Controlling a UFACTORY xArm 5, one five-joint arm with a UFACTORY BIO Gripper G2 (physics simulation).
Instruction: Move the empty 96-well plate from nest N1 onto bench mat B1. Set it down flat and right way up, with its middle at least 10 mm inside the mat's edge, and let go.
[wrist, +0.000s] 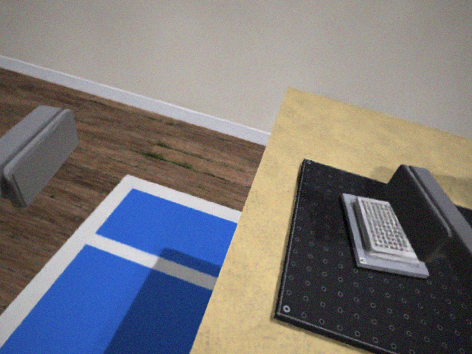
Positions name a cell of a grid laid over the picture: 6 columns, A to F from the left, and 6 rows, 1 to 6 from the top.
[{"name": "my gripper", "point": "D3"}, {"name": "white 96-well plate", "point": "E5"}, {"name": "grey nest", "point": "E5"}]
